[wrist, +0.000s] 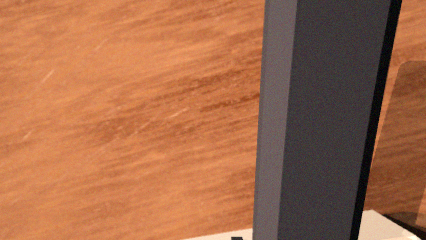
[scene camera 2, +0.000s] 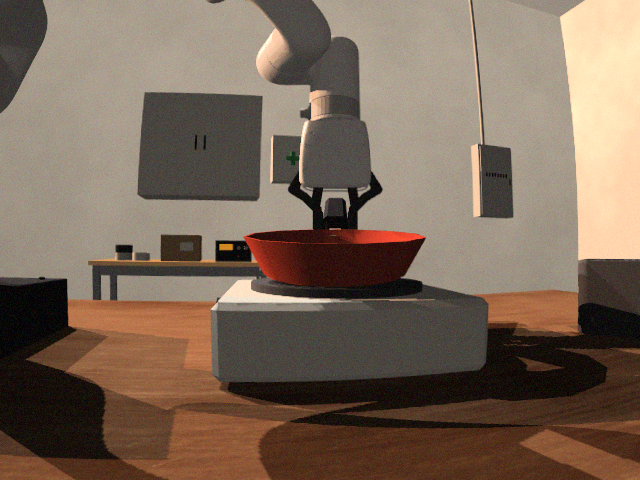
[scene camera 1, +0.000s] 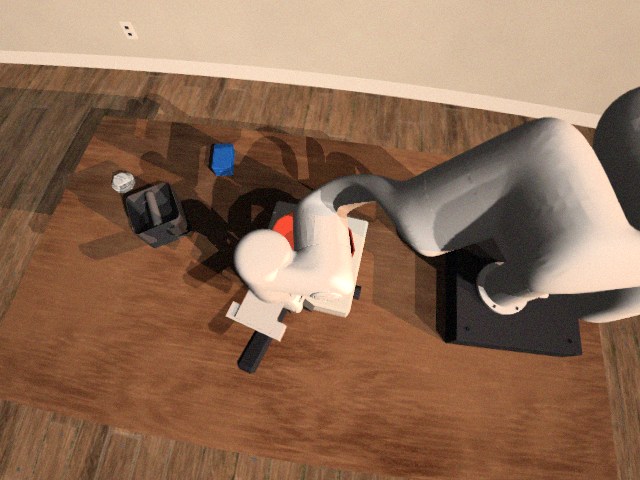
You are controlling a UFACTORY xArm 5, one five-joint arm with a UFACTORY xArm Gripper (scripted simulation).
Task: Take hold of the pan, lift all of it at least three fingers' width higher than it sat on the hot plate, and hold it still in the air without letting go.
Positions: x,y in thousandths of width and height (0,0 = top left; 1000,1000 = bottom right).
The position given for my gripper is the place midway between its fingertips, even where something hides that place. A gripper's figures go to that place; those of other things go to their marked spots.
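My gripper (scene camera 2: 524,499) is 0.59 m from the lens; a red pan (scene camera 2: 513,536), 0.36 m from the lens. The red pan is nearer to the lens than my gripper.
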